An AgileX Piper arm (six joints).
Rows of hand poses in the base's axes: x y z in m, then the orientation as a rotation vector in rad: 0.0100, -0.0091, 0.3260, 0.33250, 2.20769, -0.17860; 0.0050, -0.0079, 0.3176, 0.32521, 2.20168, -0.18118; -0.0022, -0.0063, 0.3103, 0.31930, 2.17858, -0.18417; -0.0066, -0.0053, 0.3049, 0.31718, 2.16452, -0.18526; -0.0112, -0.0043, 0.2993, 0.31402, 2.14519, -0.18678; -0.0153, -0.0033, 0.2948, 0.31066, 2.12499, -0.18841; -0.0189, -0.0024, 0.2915, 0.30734, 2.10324, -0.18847; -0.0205, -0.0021, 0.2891, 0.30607, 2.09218, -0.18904; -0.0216, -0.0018, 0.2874, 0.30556, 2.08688, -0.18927; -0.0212, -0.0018, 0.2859, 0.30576, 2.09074, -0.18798; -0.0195, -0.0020, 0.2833, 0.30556, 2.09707, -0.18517; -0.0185, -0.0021, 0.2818, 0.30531, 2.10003, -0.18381; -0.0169, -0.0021, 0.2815, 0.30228, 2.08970, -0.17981; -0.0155, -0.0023, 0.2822, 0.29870, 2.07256, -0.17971
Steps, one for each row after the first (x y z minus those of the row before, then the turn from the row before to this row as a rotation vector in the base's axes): -0.0050, 0.0012, -0.0084, -0.00540, -0.00575, 0.00401; -0.0072, 0.0016, -0.0073, -0.00780, -0.02241, 0.00195; -0.0044, 0.0010, -0.0054, -0.00369, -0.01370, 0.00039; -0.0046, 0.0010, -0.0056, -0.00520, -0.01884, 0.00070; -0.0041, 0.0010, -0.0045, -0.00551, -0.01968, 0.00075; -0.0036, 0.0009, -0.0033, -0.00464, -0.02144, 0.00125; -0.0016, 0.0003, -0.0024, -0.00257, -0.01081, 0.00012; -0.0011, 0.0003, -0.0017, -0.00116, -0.00518, 0.00000; 0.0004, 0.0000, -0.0015, 0.00156, 0.00360, 0.00058; 0.0017, -0.0002, -0.0026, 0.00282, 0.00578, 0.00161; 0.0010, -0.0001, -0.0015, 0.00129, 0.00269, 0.00088; 0.0016, 0.0000, -0.0003, 0.00004, -0.01084, 0.00325; 0.0014, -0.0002, 0.0007, -0.00390, -0.01695, 0.00170
